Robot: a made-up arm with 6 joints. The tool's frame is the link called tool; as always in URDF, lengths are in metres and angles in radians. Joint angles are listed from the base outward. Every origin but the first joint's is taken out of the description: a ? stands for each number. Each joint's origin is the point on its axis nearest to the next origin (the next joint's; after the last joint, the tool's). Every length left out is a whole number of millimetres.
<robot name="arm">
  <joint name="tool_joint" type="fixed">
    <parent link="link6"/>
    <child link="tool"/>
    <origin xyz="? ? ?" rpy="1.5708 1.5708 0"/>
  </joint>
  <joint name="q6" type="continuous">
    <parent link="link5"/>
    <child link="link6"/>
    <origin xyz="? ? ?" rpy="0 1.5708 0"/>
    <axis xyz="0 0 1"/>
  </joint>
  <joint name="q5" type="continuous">
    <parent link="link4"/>
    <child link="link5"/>
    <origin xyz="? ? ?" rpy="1.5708 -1.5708 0"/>
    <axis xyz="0 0 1"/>
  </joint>
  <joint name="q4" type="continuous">
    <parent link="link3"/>
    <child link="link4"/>
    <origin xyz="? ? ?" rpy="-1.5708 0 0"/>
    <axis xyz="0 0 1"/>
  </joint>
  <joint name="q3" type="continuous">
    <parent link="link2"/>
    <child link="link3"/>
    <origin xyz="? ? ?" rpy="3.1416 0 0"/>
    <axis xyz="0 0 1"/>
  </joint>
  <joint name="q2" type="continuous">
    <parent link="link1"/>
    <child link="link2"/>
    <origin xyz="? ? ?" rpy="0 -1.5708 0"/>
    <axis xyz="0 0 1"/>
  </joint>
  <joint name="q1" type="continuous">
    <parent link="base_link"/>
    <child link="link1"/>
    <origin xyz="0.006 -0.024 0.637" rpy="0 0 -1.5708"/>
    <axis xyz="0 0 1"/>
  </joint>
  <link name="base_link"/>
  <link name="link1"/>
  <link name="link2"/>
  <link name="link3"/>
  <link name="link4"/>
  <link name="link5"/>
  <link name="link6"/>
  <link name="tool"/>
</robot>
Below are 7 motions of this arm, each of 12 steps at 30 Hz.
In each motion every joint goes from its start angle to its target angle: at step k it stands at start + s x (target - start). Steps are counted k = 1, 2, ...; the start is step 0. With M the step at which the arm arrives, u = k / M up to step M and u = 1 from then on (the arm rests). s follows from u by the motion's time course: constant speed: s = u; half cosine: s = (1 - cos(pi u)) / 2; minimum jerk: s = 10 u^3 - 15 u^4 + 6 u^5.
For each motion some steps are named. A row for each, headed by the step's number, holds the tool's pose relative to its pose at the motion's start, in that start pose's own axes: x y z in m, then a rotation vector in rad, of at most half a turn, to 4 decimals.
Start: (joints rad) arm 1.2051 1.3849 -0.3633 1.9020 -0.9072 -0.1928
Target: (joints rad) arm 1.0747 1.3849 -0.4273 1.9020 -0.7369 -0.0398
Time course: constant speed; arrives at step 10
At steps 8, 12:
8: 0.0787 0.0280 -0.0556 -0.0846 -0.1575 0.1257
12: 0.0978 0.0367 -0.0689 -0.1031 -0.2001 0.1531

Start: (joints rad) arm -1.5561 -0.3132 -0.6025 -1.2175 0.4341 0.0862
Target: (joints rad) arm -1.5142 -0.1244 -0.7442 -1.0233 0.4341 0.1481
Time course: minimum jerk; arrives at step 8
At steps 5, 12:
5: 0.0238 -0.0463 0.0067 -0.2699 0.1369 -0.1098
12: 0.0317 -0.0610 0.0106 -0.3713 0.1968 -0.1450

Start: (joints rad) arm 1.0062 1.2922 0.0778 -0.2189 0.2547 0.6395
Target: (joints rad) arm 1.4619 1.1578 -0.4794 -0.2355 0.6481 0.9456
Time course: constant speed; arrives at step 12
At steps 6, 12:
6: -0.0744 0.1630 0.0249 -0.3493 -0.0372 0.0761
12: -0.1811 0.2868 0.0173 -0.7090 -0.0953 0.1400

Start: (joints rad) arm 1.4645 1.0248 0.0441 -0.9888 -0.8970 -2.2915
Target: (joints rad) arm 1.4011 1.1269 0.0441 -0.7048 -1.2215 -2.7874
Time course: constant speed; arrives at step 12
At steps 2, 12:
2: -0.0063 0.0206 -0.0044 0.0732 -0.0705 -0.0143
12: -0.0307 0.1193 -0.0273 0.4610 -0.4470 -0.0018

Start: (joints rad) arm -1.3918 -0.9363 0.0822 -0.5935 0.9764 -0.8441
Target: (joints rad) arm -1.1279 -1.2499 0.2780 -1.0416 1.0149 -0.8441
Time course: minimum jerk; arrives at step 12
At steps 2, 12:
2: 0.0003 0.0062 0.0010 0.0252 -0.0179 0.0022
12: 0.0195 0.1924 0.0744 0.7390 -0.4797 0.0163

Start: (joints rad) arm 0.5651 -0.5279 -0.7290 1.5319 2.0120 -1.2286
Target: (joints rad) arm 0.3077 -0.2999 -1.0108 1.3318 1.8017 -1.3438
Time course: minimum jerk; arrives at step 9
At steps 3, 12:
3: -0.0490 -0.0230 -0.0448 0.0962 -0.0547 -0.1273
12: -0.2254 -0.0225 -0.2199 0.4562 -0.2914 -0.6158

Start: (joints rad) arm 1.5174 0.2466 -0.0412 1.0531 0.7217 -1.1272
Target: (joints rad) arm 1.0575 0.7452 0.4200 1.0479 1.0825 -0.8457
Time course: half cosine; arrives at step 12
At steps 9, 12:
9: -0.0970 -0.4226 -0.1030 -0.2832 -0.1466 -0.1328
12: -0.1429 -0.4912 -0.1292 -0.3367 -0.1681 -0.1589

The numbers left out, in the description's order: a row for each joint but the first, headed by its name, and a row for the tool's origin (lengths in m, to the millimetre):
tool: -0.002 0.012 0
q6: 0.043 0.017 0
q5: 0.026 -0.289 0
q4: 0.014 -0.474 0
q3: 0.729 0.023 0
q2: -0.039 -0.003 0

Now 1 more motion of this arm.
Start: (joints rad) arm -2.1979 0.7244 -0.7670 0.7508 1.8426 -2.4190
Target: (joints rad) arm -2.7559 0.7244 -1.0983 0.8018 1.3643 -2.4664
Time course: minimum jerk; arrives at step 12
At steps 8, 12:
8: -0.3398 0.0567 -0.0637 0.1994 -0.6846 -0.0286
12: -0.4163 0.0522 -0.1010 0.2920 -0.8447 -0.0233

